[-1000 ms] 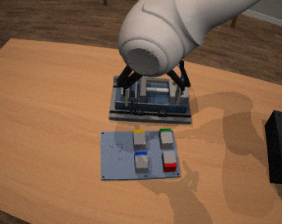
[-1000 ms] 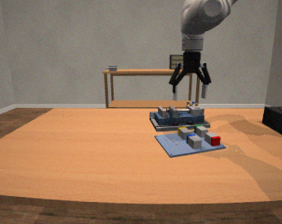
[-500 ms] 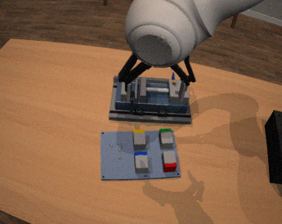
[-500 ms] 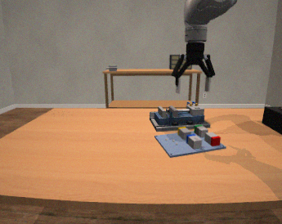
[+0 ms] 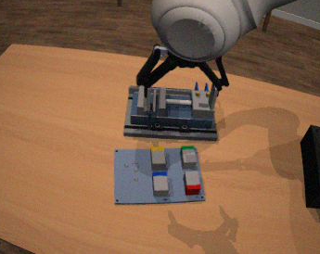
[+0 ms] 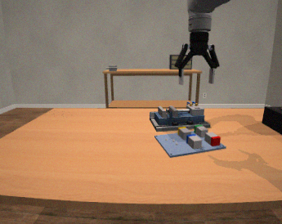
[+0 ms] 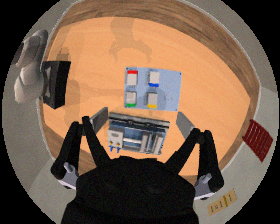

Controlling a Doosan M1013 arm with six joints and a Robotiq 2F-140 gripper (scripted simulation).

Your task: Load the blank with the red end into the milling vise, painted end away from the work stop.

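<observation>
Now: hand 24 cm above the blue-ended blank, 7 cm to the right of it and 3 cm short of it. Round my hand: green-ended blank: 24 cm below, 5 cm behind, 2 cm to the right; yellow-ended blank: 24 cm below, 4 cm ahead, 1 cm to the right; hose block: 20 cm to the right, 19 cm below, 10 cm behind.
</observation>
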